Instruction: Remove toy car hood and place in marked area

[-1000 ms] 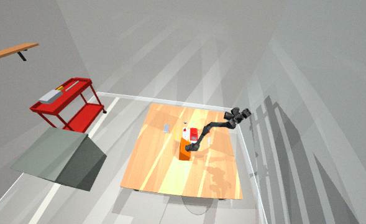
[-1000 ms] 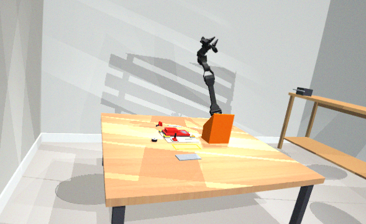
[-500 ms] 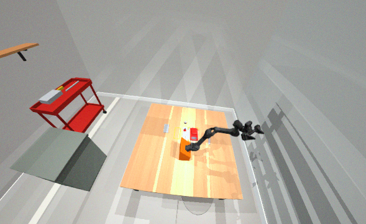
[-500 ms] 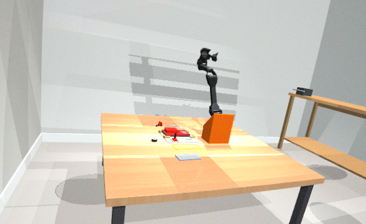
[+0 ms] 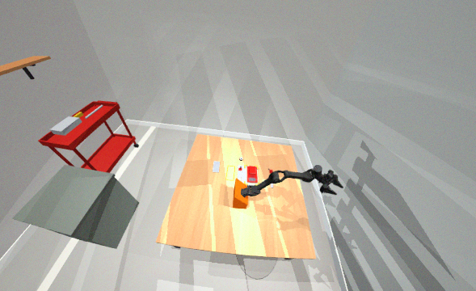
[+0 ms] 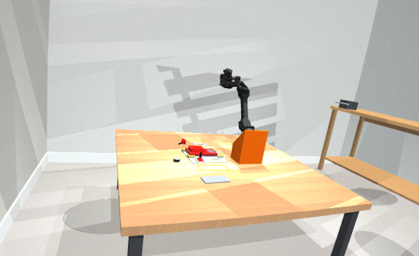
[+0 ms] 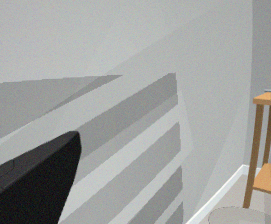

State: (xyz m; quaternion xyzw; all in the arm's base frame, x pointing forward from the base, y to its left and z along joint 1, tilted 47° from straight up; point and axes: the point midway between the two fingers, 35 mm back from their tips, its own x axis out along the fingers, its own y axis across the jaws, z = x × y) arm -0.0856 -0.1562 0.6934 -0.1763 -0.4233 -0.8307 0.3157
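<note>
My gripper tip is 41 cm short of the red hood, 56 cm to the right of it and 50 cm above it. Also, from my gripper tip: black wheel 56 cm ahead, 71 cm to the left, 53 cm below.
</note>
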